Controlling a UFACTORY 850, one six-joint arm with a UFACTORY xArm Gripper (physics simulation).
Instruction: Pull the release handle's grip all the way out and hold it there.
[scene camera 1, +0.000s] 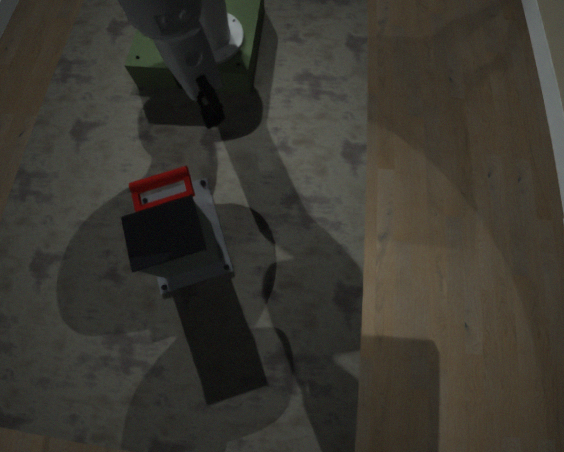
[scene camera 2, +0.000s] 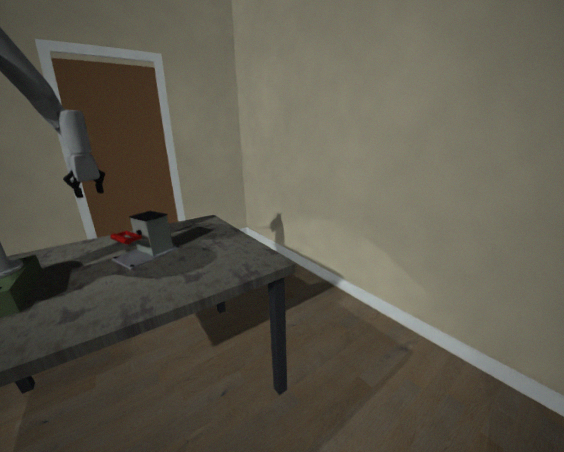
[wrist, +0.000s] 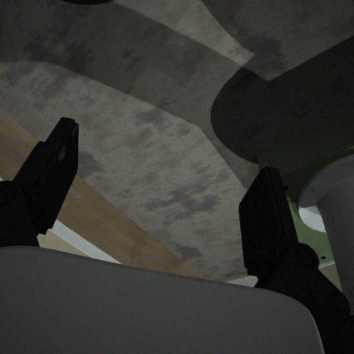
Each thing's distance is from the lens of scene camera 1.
red release handle grip (scene camera 1: 182, 173): 0.67 m
base plate (scene camera 1: 203, 198): 0.76 m
The marked spots on the base plate and the red release handle grip are 0.11 m apart.
